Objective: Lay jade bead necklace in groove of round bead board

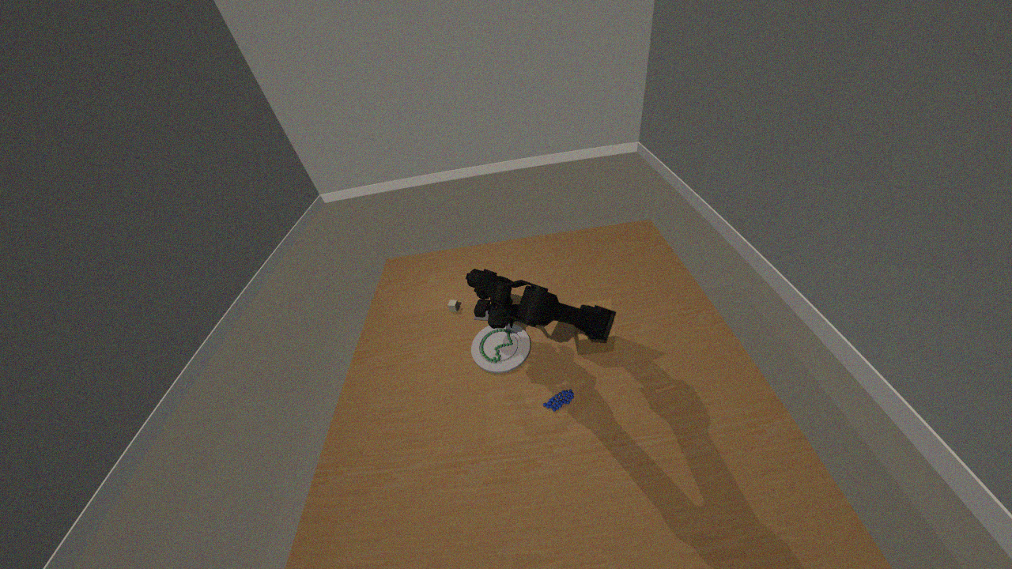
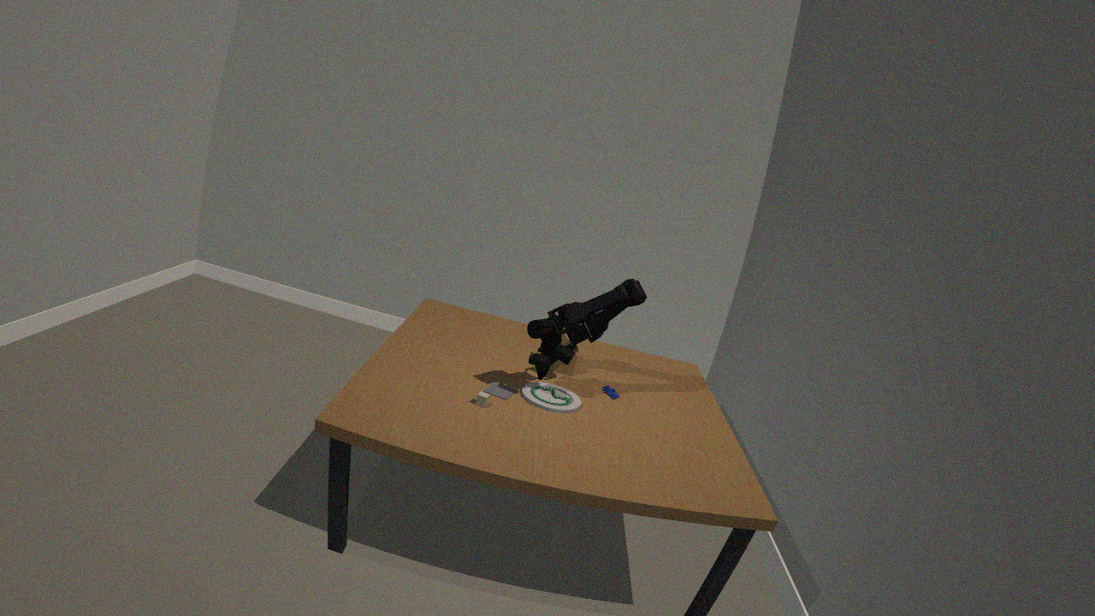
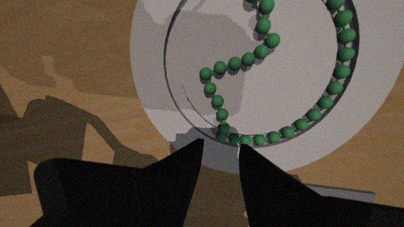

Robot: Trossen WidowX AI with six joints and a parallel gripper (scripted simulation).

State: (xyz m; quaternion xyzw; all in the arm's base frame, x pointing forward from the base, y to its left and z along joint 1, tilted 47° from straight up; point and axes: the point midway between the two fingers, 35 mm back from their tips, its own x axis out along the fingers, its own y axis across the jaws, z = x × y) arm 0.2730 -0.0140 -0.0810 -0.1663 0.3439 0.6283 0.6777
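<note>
The round bead board lies 3 cm ahead of my gripper tip, 5 cm to the left of it and 4 cm below it. From my gripper tip the other things lie so: pale block 21 cm ahead, 16 cm to the right, 3 cm below; then flat grey plate 7 cm ahead, 12 cm to the right, 5 cm below.
</note>
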